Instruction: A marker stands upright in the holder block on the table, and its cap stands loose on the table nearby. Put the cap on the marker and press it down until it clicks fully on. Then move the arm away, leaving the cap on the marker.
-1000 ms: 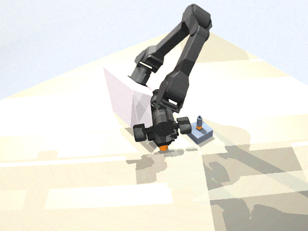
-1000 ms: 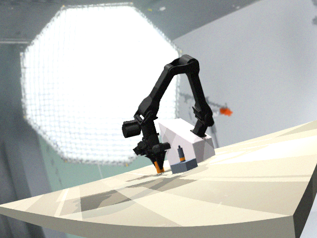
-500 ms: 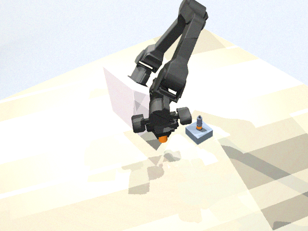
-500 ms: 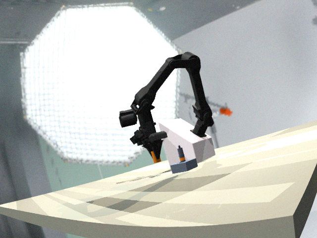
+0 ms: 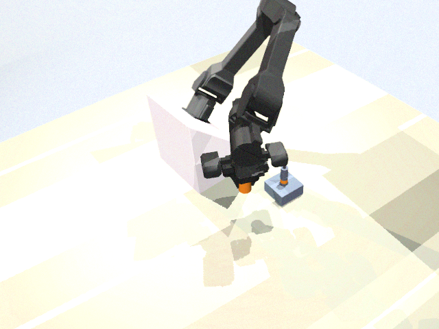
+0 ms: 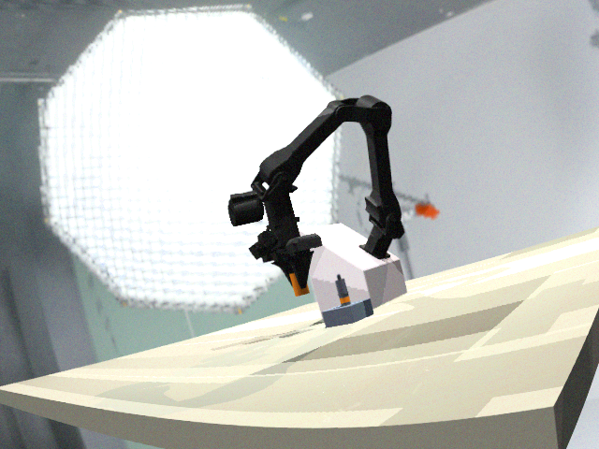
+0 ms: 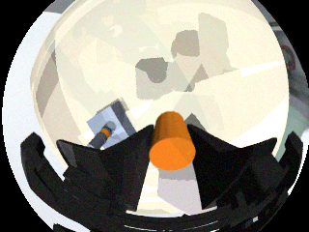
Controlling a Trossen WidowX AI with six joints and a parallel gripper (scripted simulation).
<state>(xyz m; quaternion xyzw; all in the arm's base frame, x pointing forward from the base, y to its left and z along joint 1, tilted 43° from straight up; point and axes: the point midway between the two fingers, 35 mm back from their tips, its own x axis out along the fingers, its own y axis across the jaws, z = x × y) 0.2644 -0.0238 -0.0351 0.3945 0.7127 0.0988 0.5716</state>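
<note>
The holder block lies 10 mm ahead of my gripper tip, 110 mm to the left of it and 70 mm below it. Also, from my gripper tip: cap: 10 mm above.
</note>
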